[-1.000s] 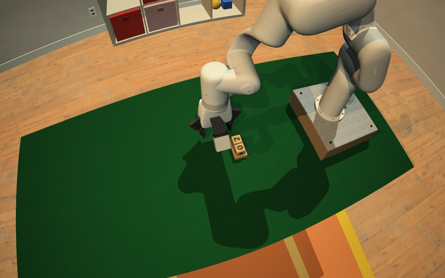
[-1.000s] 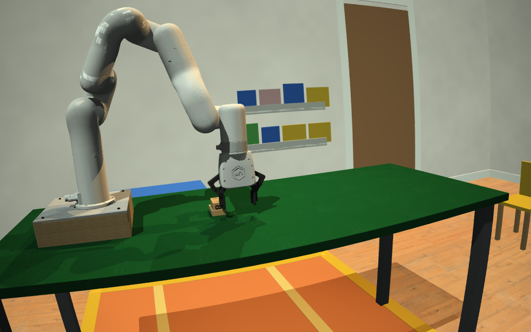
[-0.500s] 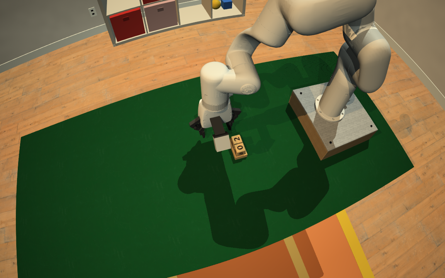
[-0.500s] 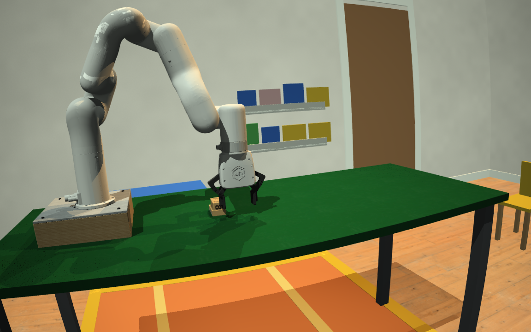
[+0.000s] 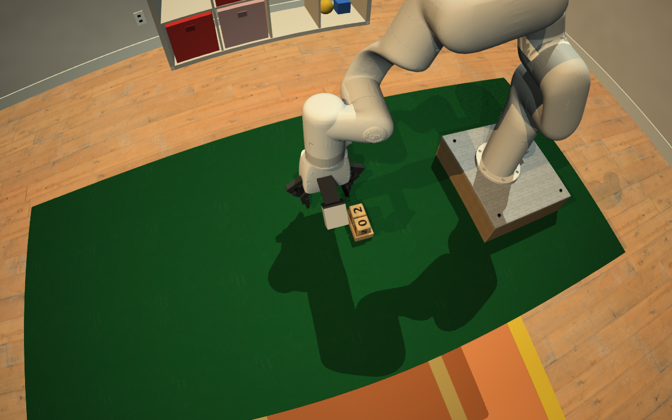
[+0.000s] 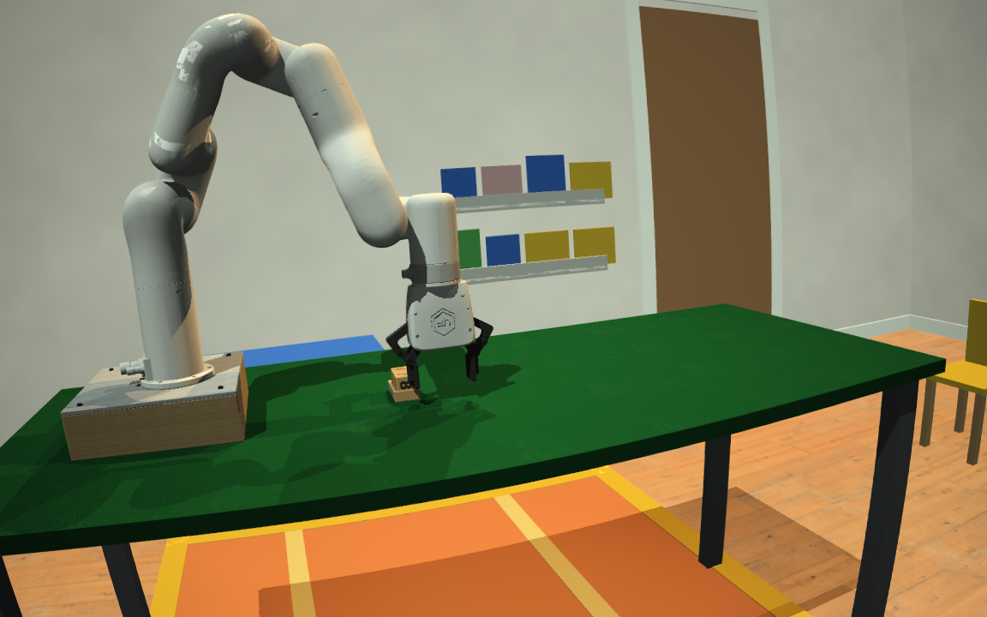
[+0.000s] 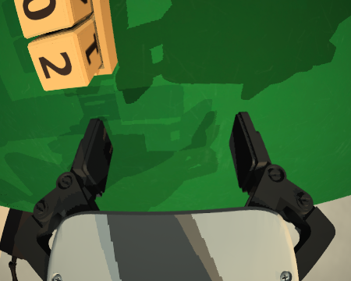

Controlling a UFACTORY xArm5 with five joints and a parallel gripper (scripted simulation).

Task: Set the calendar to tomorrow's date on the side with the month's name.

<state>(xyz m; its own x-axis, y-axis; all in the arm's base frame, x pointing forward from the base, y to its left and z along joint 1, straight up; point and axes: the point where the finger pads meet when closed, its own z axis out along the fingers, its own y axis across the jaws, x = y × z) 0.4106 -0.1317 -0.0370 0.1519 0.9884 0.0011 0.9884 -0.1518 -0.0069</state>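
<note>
Right now the date cube is 4 cm behind my hand, 10 cm to the left of it and 2 cm below it. Also, from my hand: wooden tray (4 cm behind, 8 cm to the left, 3 cm below).
</note>
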